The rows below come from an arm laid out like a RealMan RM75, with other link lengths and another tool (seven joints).
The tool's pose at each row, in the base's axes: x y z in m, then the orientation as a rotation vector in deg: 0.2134 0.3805 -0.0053 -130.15 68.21 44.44; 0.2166 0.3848 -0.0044 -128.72 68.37 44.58; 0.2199 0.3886 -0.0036 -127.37 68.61 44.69; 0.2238 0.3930 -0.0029 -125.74 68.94 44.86; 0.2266 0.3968 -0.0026 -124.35 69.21 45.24; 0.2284 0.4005 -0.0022 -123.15 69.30 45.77; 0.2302 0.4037 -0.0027 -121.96 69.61 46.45; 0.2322 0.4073 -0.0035 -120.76 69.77 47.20; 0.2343 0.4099 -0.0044 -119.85 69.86 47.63; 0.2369 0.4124 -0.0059 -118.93 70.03 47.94; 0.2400 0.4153 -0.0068 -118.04 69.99 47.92; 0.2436 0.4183 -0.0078 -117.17 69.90 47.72; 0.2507 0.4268 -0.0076 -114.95 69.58 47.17; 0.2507 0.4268 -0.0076 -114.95 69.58 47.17; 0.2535 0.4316 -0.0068 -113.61 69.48 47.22; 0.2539 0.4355 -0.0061 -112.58 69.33 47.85
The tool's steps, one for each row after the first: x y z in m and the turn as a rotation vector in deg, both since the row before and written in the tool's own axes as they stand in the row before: -0.0016 -0.0051 0.0012 1.00 -0.76 0.31; -0.0012 -0.0048 0.0010 0.95 -0.67 0.35; -0.0012 -0.0056 0.0014 1.11 -0.82 0.48; -0.0011 -0.0043 0.0017 0.82 -0.82 0.47; -0.0016 -0.0033 0.0018 0.61 -0.85 0.36; -0.0007 -0.0029 0.0022 0.50 -0.84 0.57; -0.0006 -0.0032 0.0026 0.47 -0.93 0.49; 0.0001 -0.0028 0.0020 0.43 -0.65 0.31; 0.0008 -0.0031 0.0022 0.50 -0.57 0.34; 0.0003 -0.0038 0.0020 0.67 -0.49 0.09; 0.0006 -0.0043 0.0021 0.76 -0.41 0.00; -0.0019 -0.0098 0.0049 1.96 -1.07 -0.08; 0.0000 0.0000 0.0000 0.00 0.00 0.00; -0.0020 -0.0045 0.0028 0.96 -0.78 0.15; -0.0023 -0.0019 0.0026 0.41 -0.91 0.27
